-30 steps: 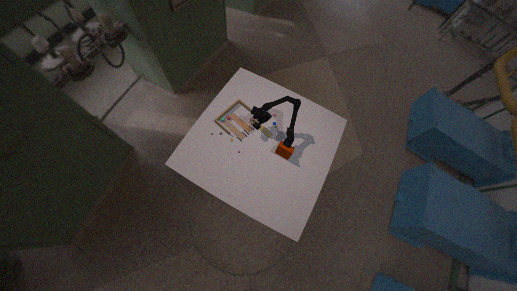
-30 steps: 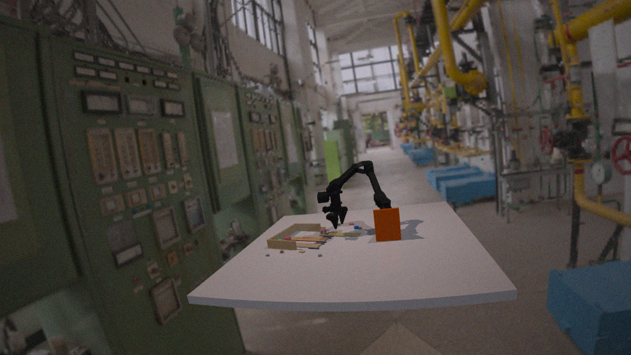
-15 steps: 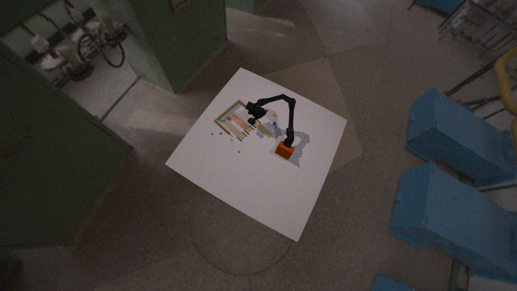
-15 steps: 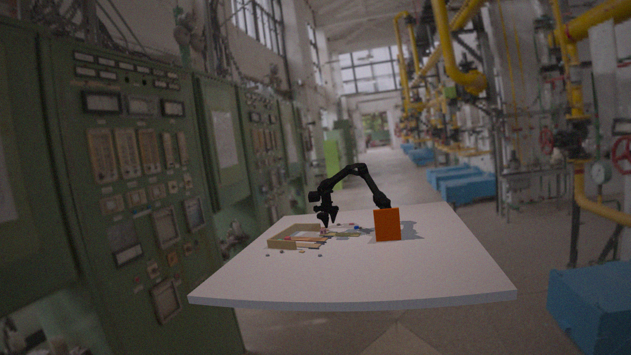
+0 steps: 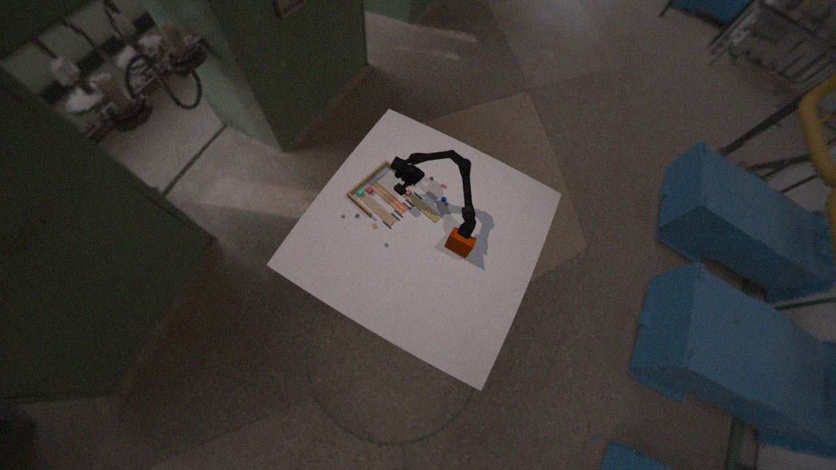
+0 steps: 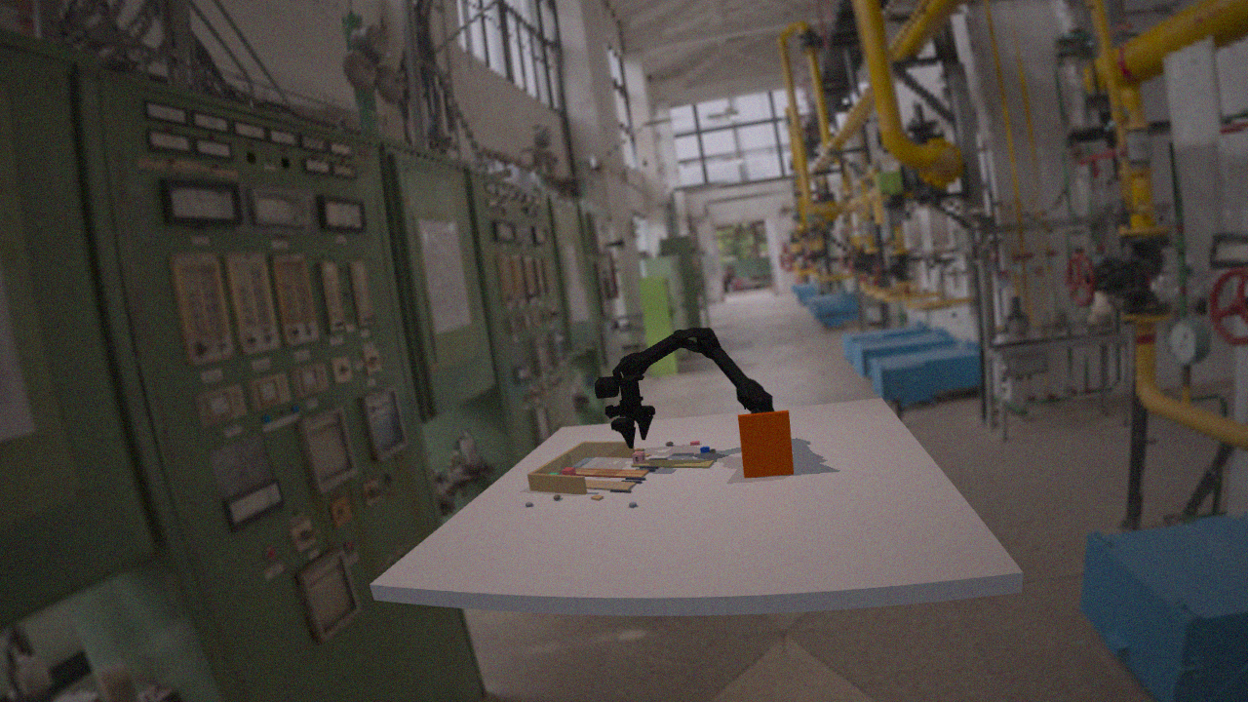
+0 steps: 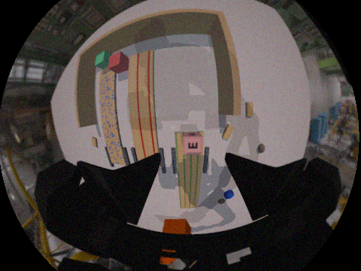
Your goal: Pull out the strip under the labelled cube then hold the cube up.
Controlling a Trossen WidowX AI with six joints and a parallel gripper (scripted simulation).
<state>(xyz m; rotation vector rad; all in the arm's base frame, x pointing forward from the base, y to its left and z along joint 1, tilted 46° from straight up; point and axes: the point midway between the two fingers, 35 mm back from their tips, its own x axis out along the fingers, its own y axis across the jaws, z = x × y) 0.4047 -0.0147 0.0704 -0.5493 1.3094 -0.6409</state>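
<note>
My gripper tip is 18 cm past the small blue piece, 10 cm to the left of it and 6 cm above it.
</note>
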